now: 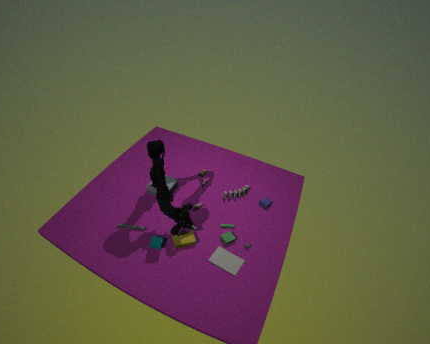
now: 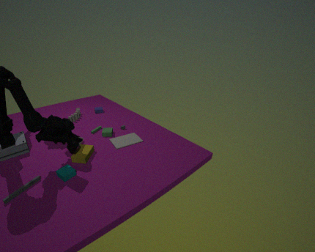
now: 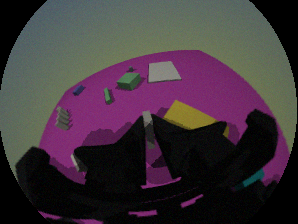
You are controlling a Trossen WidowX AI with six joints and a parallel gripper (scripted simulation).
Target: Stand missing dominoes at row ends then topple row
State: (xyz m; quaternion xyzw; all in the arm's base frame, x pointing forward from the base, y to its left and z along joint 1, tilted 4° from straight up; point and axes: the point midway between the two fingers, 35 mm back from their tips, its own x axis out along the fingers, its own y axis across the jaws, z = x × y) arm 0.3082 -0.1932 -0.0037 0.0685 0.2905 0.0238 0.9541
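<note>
The yellow block lies 3 cm behind my gripper tip, 7 cm to the right of it and 4 cm below it. From my gripper tip the other things lie so: teal block: 15 cm behind, 15 cm to the right, 4 cm below; then green block: 18 cm ahead, 5 cm to the left, 4 cm below; then green stick: 14 cm ahead, 13 cm to the left, 5 cm below.
</note>
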